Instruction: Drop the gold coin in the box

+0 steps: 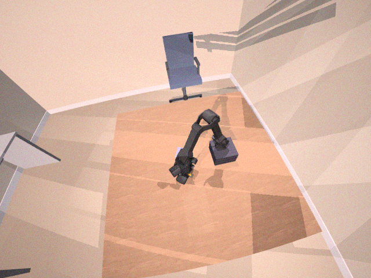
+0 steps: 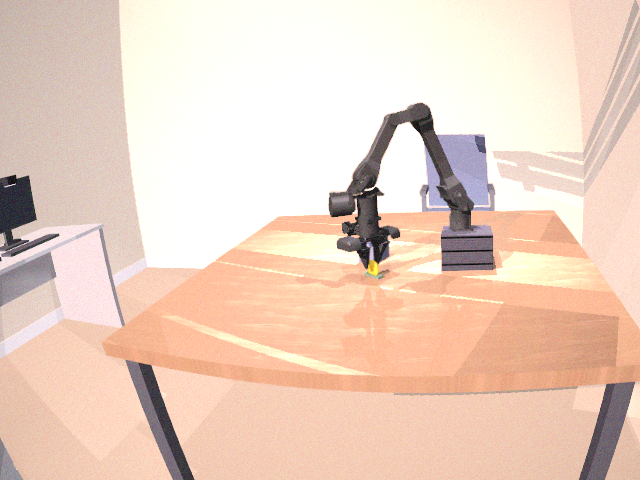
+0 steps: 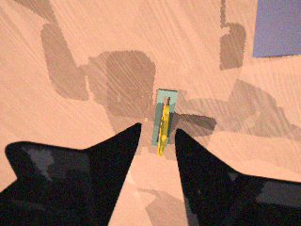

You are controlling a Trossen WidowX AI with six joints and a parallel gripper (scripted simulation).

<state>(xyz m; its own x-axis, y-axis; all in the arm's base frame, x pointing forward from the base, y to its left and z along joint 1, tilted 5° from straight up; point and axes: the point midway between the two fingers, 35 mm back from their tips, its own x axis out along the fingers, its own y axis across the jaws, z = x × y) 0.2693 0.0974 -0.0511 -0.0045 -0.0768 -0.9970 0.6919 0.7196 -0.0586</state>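
Right now my gripper tip is right at the gold coin.
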